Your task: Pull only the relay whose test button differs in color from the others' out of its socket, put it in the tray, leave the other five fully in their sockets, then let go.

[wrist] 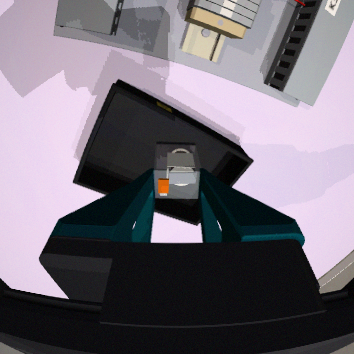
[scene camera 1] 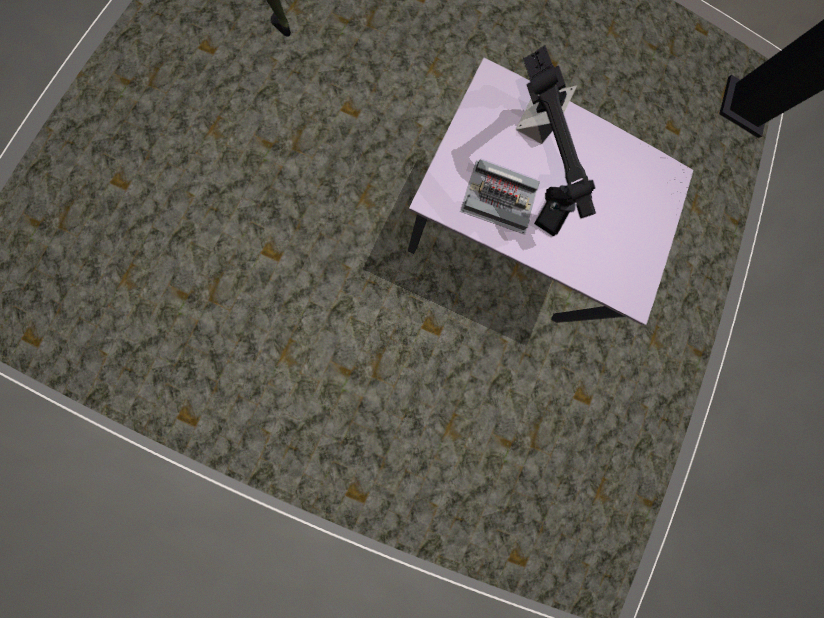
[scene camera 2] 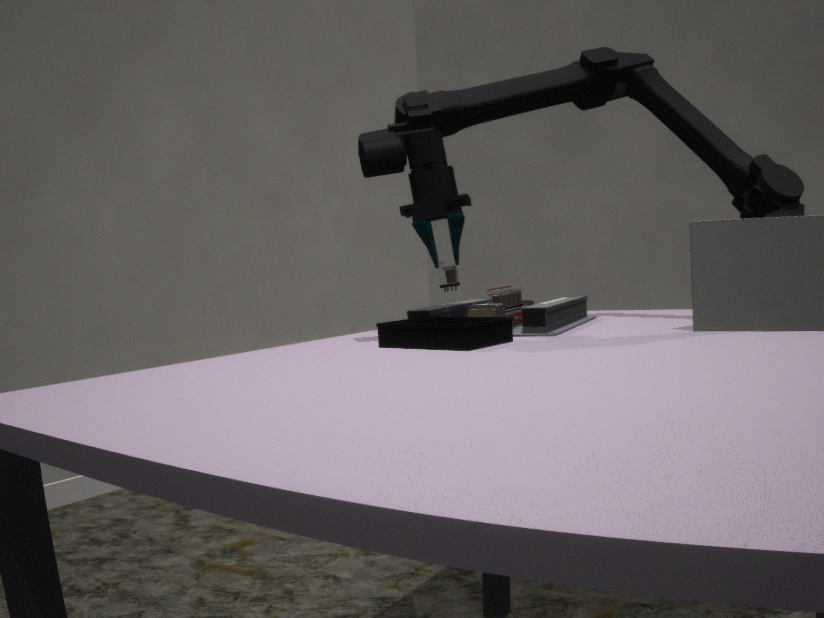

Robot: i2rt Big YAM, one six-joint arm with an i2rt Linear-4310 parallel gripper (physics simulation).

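Places are measured from the arm's base along level axes (x ahead, y left, z up), in millimetres.
Pixels of known places: gripper, fingertip midpoint: (wrist: 176,176) (scene camera 1: 554,205) (scene camera 2: 447,266); arm's base at its link origin: (scene camera 2: 780,261).
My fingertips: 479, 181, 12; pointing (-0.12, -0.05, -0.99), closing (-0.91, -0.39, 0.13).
For each thing: its top centre in the pictures, then the offset to it from my fingertips, as dx, dy, dz. "spot": a spot on its surface instead.
- clear relay at its top centre: (wrist: 179,185) (scene camera 2: 447,261) -1, +1, +8
- orange test button at its top centre: (wrist: 163,186) +8, +5, +7
- black tray at its top centre: (wrist: 163,171) (scene camera 2: 444,320) (scene camera 1: 555,213) -16, +45, -76
- grey panel at a spot on its surface: (wrist: 285,95) spot: -118, -77, -109
- tan end block at its top centre: (scene camera 2: 486,304) (scene camera 1: 523,199) +0, -123, -65
My gripper (scene camera 2: 447,264) (wrist: 176,176) is shut on a clear relay (scene camera 2: 451,276) (wrist: 181,165) with an orange test button (wrist: 163,186). The relay hangs upright, pins down, in the air above the black tray (scene camera 2: 425,335) (wrist: 97,132). In the wrist view it shows over the right part of the tray. In scene camera 1 the tray (scene camera 1: 549,222) is partly under the wrist. The other relays (scene camera 1: 502,191) (scene camera 2: 507,296) stand in the socket row on the grey panel; how fully each is seated is too small to tell.
The grey panel (wrist: 285,95) with its wire ducts (scene camera 1: 495,211) (scene camera 2: 555,313) lies beside the tray. A tan end block (scene camera 2: 485,310) (wrist: 215,22) ends the row nearest the tray. The arm's grey base block (scene camera 2: 752,276) stands farther right in scene camera 2.
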